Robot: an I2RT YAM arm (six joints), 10 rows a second.
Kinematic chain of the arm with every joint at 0, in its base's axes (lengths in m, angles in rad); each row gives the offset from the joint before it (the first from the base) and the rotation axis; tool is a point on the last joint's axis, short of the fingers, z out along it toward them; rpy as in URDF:
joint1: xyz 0 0 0.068 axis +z
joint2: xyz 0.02 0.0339 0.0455 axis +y
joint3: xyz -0.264 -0.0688 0 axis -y
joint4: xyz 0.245 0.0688 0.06 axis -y
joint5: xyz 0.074 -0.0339 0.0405 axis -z
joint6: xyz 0.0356 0 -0.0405 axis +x
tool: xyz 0 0 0 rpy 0 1.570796 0
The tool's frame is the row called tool.
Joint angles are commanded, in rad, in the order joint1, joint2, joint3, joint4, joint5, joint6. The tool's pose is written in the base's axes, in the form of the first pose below.
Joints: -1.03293 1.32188 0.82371 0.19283 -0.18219 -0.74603
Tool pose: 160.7 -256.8 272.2 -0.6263 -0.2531 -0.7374 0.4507 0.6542 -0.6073
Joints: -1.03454 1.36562 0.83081 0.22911 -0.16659 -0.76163
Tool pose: 164.3 -264.9 265.9 -0.6405 -0.2543 -0.7246 0.4489 0.6416 -0.6220
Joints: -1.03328 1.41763 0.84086 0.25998 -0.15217 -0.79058
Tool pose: 169.3 -273.5 257.1 -0.6633 -0.2594 -0.7020 0.4320 0.6332 -0.6422
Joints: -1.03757 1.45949 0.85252 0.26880 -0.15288 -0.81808
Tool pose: 172.0 -280.7 249.2 -0.6832 -0.2616 -0.6818 0.4089 0.6365 -0.6540
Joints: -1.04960 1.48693 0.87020 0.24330 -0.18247 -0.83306
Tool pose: 171.9 -286.4 244.1 -0.6910 -0.2580 -0.6752 0.3826 0.6620 -0.6445
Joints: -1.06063 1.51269 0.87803 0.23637 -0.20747 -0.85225
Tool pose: 171.4 -291.3 237.9 -0.6977 -0.2616 -0.6669 0.3585 0.6784 -0.6413
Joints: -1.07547 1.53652 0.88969 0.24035 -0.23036 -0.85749
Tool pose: 169.9 -297.4 234.6 -0.6953 -0.2619 -0.6693 0.3531 0.6866 -0.6355
